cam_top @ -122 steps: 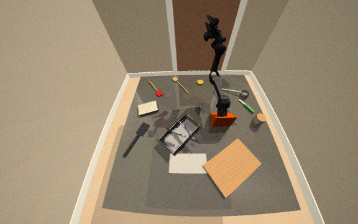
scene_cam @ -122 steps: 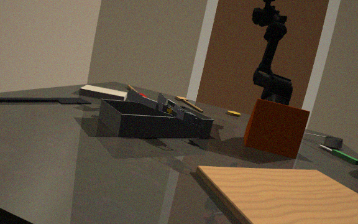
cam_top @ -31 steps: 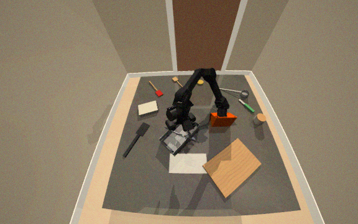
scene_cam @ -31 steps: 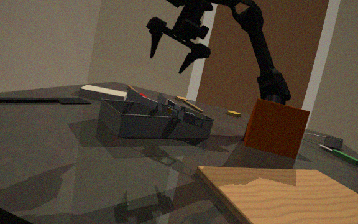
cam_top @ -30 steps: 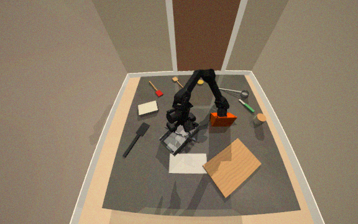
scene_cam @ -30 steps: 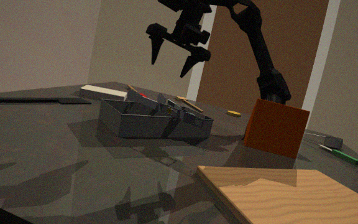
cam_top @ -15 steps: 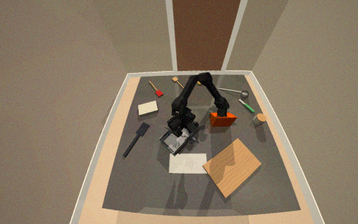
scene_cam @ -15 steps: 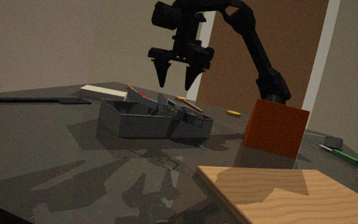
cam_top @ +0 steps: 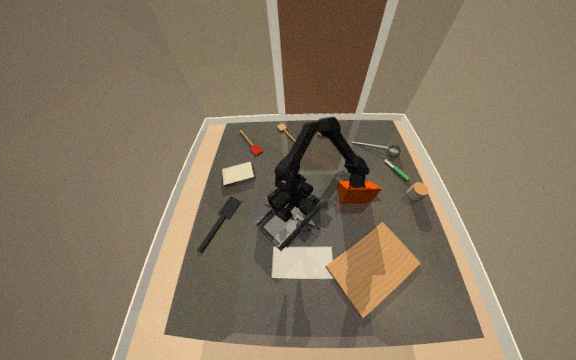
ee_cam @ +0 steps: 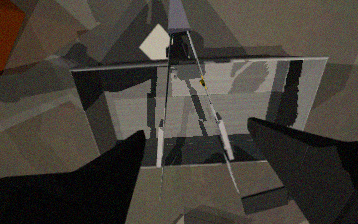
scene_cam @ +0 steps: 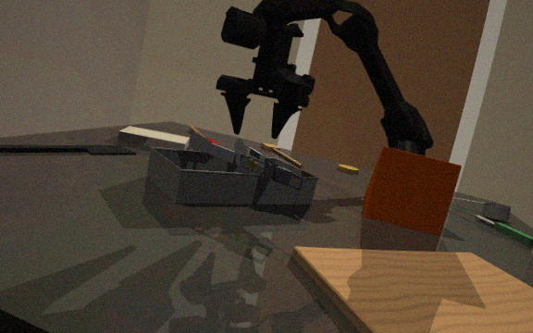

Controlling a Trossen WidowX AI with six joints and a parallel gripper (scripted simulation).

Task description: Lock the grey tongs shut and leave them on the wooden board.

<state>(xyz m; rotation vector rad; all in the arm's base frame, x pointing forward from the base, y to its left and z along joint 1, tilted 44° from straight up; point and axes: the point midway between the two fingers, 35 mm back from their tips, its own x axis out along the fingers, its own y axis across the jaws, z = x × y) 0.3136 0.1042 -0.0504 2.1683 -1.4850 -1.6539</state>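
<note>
The yellow mark is 5 cm below my gripper tip, 3 cm to the left of it and 1 cm behind it. Also, from my gripper tip: wooden board (34 cm behind, 24 cm to the left, 11 cm below); grey roasting tin (9 cm below, 3 cm ahead, 1 cm to the right); black spatula (39 cm ahead, 12 cm below).
</note>
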